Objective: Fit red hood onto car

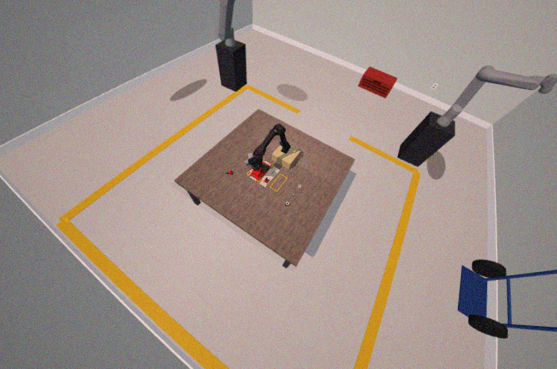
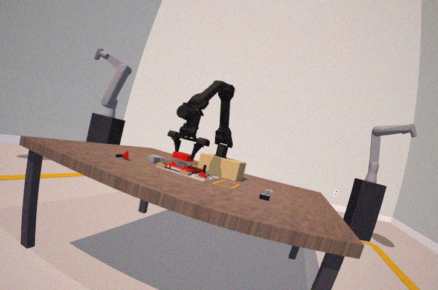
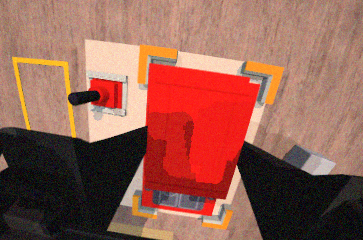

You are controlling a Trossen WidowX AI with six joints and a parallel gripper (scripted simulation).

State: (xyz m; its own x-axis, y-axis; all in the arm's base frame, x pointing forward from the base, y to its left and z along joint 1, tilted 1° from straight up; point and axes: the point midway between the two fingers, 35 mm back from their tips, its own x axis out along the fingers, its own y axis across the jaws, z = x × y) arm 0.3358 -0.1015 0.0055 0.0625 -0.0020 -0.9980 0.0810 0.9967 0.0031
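The grey engine block is 1 cm to the left of my gripper tip and 4 cm below it. The rest, counted from my gripper tip: black wheel 13 cm ahead, 39 cm to the left, 6 cm below; red hood 1 cm above.
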